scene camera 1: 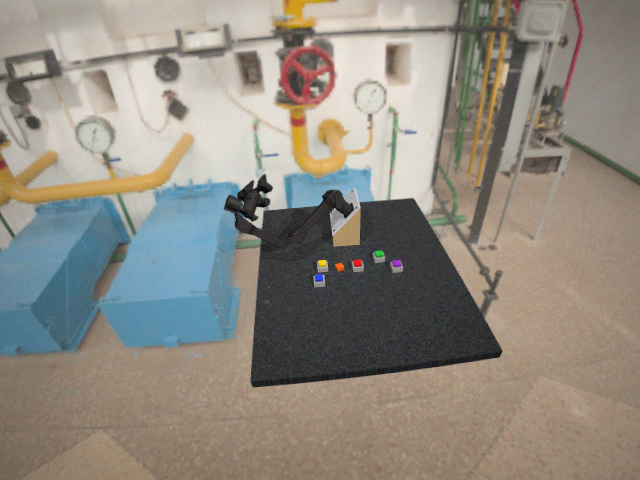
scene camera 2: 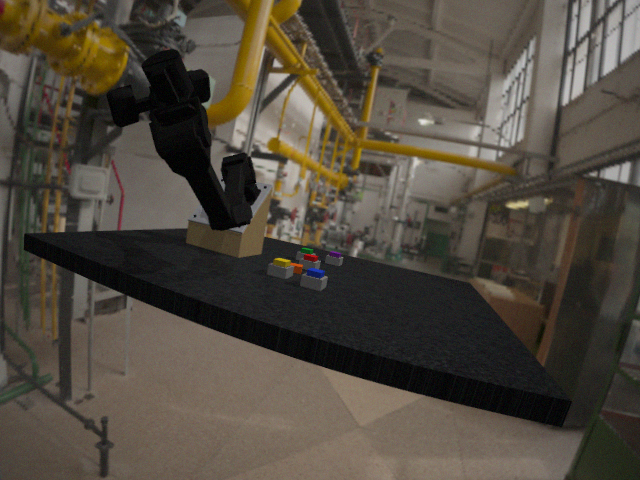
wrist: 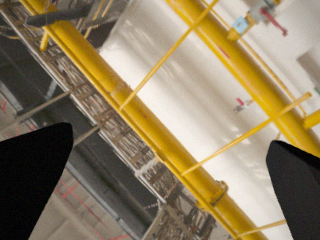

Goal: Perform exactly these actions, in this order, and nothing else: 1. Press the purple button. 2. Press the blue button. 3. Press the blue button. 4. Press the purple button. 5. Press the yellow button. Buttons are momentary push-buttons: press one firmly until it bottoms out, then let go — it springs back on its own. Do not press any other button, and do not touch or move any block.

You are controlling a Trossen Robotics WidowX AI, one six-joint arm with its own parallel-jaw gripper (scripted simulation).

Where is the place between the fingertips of my gripper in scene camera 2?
145, 83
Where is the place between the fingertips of my gripper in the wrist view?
171, 142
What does my gripper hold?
Nothing.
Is my gripper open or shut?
Open.
